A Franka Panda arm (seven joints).
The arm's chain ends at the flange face. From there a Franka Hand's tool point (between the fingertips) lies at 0.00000 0.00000 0.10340 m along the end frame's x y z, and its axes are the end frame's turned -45 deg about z.
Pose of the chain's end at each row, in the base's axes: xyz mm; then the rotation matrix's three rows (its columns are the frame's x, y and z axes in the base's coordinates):
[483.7 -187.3 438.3], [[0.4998 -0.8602 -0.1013], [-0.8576 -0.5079 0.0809], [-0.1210 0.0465 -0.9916]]
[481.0 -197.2 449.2], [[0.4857 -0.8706 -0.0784], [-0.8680 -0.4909 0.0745], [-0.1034 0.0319 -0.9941]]
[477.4 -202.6 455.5], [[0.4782 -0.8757 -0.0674], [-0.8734 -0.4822 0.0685], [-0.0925 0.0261 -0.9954]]
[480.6 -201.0 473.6], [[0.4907 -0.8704 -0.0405], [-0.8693 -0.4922 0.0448], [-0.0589 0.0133 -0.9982]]
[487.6 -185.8 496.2], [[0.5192 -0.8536 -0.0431], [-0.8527 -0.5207 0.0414], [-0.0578 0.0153 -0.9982]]
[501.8 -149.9 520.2], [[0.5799 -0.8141 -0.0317], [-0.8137 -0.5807 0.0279], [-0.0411 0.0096 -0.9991]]
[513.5 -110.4 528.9], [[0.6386 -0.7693 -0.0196], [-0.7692 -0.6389 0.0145], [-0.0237 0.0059 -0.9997]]
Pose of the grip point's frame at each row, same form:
[473.2 -178.9 335.8], [[0.9617 -0.2548 -0.1013], [-0.2473 -0.9656 0.0809], [-0.1184 -0.0527 -0.9916]]
[472.9 -189.5 346.4], [[0.9590 -0.2722 -0.0784], [-0.2666 -0.9609 0.0745], [-0.0957 -0.0506 -0.9941]]
[470.4 -195.5 352.6], [[0.9574 -0.2811 -0.0674], [-0.2766 -0.9586 0.0685], [-0.0839 -0.0470 -0.9954]]
[476.4 -196.4 370.4], [[0.9624 -0.2685 -0.0405], [-0.2666 -0.9627 0.0448], [-0.0511 -0.0322 -0.9982]]
[483.1 -181.5 393.0], [[0.9707 -0.2365 -0.0431], [-0.2348 -0.9711 0.0414], [-0.0517 -0.0301 -0.9982]]
[498.5 -147.0 416.9], [[0.9857 -0.1656 -0.0317], [-0.1648 -0.9860 0.0279], [-0.0359 -0.0223 -0.9991]]
[511.5 -108.9 425.5], [[0.9955 -0.0924 -0.0196], [-0.0921 -0.9957 0.0145], [-0.0209 -0.0126 -0.9997]]

